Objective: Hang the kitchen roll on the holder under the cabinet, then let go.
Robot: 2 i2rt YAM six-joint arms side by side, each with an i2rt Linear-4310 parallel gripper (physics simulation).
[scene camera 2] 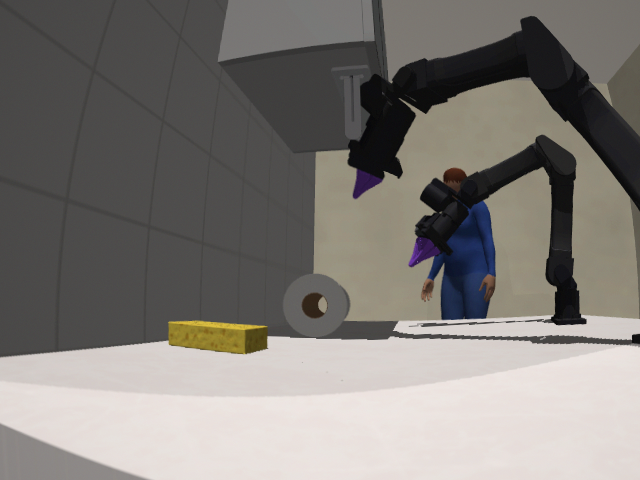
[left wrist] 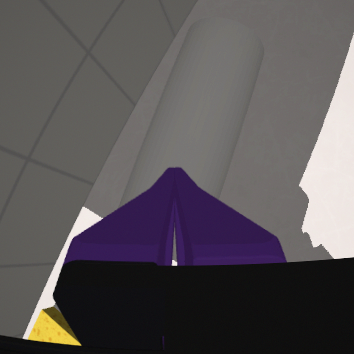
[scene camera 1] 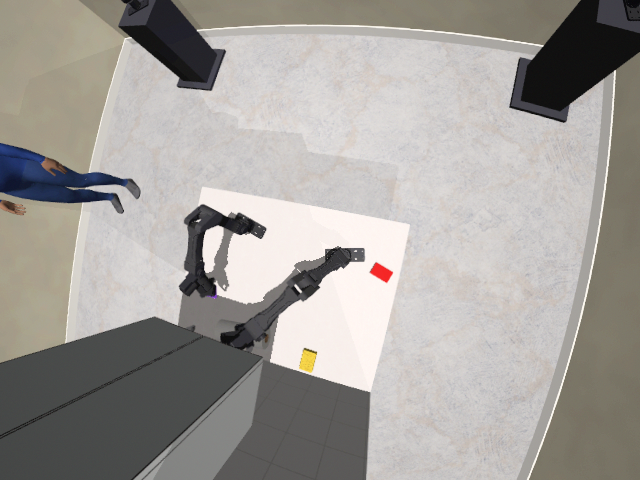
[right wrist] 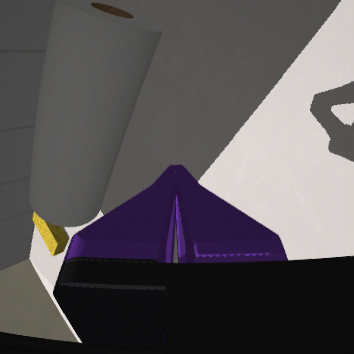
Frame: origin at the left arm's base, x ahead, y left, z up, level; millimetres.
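Seen in the pictures: left gripper, fingertip midpoint: (scene camera 2: 354,197) (left wrist: 174,178); right gripper, fingertip midpoint: (scene camera 2: 409,266) (scene camera 1: 215,297) (right wrist: 175,176); left arm's base, link origin: (scene camera 1: 345,255); right arm's base, link origin: (scene camera 2: 567,321) (scene camera 1: 250,225).
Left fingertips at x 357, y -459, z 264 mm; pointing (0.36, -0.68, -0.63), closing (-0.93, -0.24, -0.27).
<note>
Offsets run from my left fingertips to a thing's middle.
The grey kitchen roll @[dz -207, dx +58, dy -98 mm] (scene camera 2: 333,289) (left wrist: 200,110) (right wrist: 92,110) lies on its side on the table near the tiled wall, its brown core facing scene camera 2. The holder @[dz +153, dx -23, dy -35 mm] (scene camera 2: 352,111) hangs under the cabinet (scene camera 2: 289,98); part of it is hidden behind the left arm. My left gripper (scene camera 2: 355,197) (left wrist: 174,178) is shut and empty, above the roll, below the holder. My right gripper (scene camera 2: 411,265) (right wrist: 175,176) is shut and empty, lower than the left one and to the right of the roll in scene camera 2. In scene camera 1 the cabinet and left arm hide most of the roll.
A yellow sponge @[dz -249, dx +194, dy +254 mm] (scene camera 1: 308,360) (scene camera 2: 217,336) (left wrist: 50,327) (right wrist: 50,235) lies on the table near the roll. A red block @[dz -254, dx -269, dy +637 mm] (scene camera 1: 381,272) lies by the left arm's base. The tiled wall (scene camera 2: 103,206) runs behind the roll. A person in blue (scene camera 1: 31,175) (scene camera 2: 467,258) is beyond the table.
</note>
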